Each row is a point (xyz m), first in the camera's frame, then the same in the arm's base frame.
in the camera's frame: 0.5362 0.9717 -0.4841
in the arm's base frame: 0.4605 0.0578 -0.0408
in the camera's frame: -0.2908 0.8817 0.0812
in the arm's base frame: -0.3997 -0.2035 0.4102
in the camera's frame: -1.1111 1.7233 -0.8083
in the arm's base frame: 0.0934 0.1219 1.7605
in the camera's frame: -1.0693 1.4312 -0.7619
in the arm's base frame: -0.0763 0.2533 1.5528
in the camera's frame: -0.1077 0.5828 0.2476
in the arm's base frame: -0.5560 -0.1845 0.0555
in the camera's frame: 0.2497 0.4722 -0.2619
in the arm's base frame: -0.1227 0.2263 -0.1521
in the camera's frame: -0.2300 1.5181 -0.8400
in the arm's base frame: 0.5178 0.1313 0.9610
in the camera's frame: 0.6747 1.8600 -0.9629
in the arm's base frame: 1.3232 -0.1180 0.4714
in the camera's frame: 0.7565 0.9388 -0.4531
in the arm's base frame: 0.5556 0.0185 -0.2408
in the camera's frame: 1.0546 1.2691 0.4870
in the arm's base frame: 0.4000 -0.9649 -0.5415
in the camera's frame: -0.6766 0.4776 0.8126
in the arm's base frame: -1.2709 -0.4769 0.2949
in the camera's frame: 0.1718 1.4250 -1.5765
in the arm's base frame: 1.1142 0.7033 0.7885
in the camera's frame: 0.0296 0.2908 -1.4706
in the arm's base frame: 0.3151 1.3198 0.2414
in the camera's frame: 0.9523 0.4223 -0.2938
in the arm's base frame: 0.2851 0.1711 -0.7246
